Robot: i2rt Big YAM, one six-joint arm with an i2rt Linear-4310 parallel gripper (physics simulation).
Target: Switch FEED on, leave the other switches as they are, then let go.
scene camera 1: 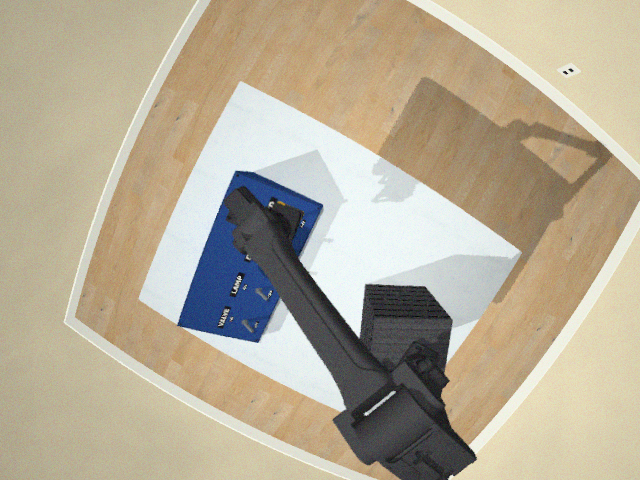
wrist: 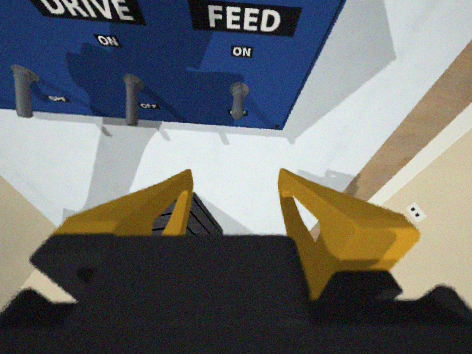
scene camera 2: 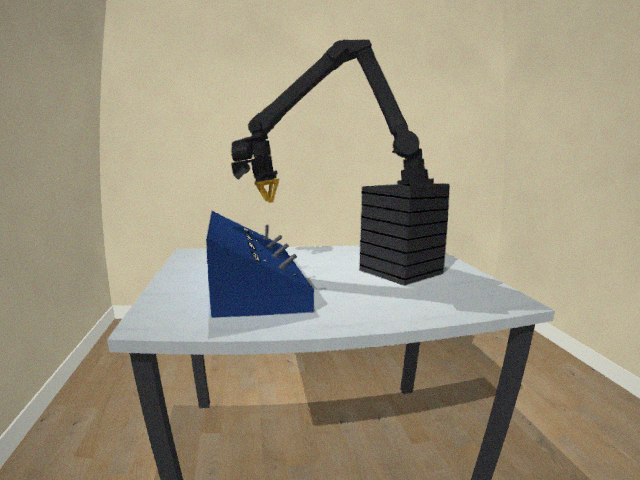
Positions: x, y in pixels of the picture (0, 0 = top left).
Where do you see a blue sloped switch panel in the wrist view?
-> At 187, 68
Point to a blue sloped switch panel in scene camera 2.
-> At 246, 277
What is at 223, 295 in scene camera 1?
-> A blue sloped switch panel.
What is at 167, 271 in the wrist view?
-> My gripper.
